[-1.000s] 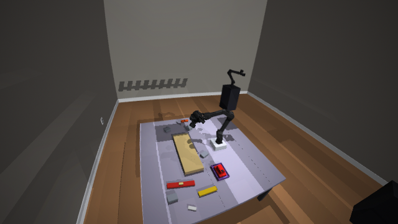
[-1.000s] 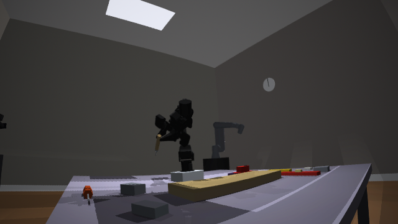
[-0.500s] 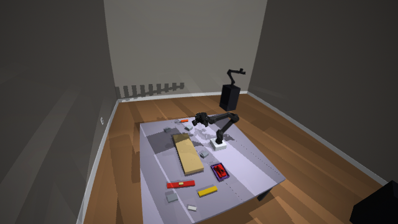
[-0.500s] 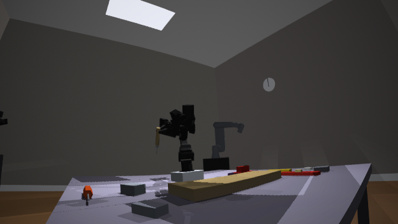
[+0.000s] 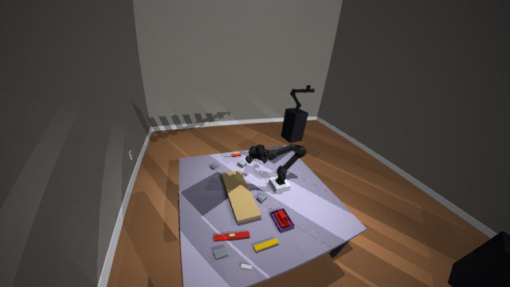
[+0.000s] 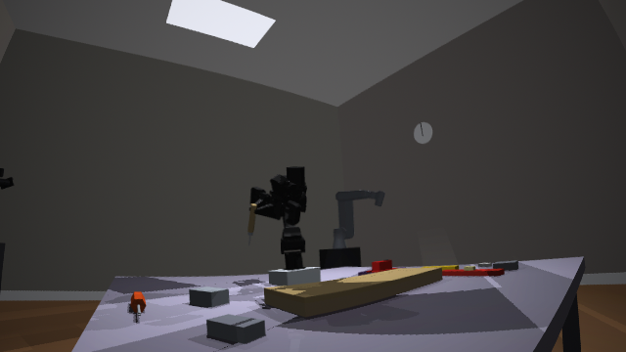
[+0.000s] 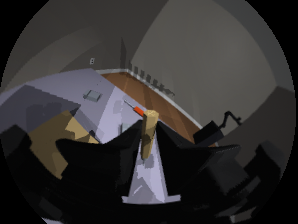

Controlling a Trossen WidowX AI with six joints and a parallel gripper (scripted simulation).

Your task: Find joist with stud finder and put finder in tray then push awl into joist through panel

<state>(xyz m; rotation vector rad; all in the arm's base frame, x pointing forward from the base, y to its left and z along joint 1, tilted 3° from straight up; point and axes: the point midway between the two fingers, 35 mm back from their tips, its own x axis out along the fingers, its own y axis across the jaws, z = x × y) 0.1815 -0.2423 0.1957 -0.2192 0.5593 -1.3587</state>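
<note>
My gripper tip is now 3 cm past the awl, 1 cm to the right of it and 5 cm above it. From my gripper tip the other things lie so: orange-handled tool: 6 cm ahead, 31 cm to the right, 23 cm below; then red stud finder: 1 cm ahead, 60 cm to the left, 19 cm below; then purple tray: 1 cm ahead, 58 cm to the left, 23 cm below.
</note>
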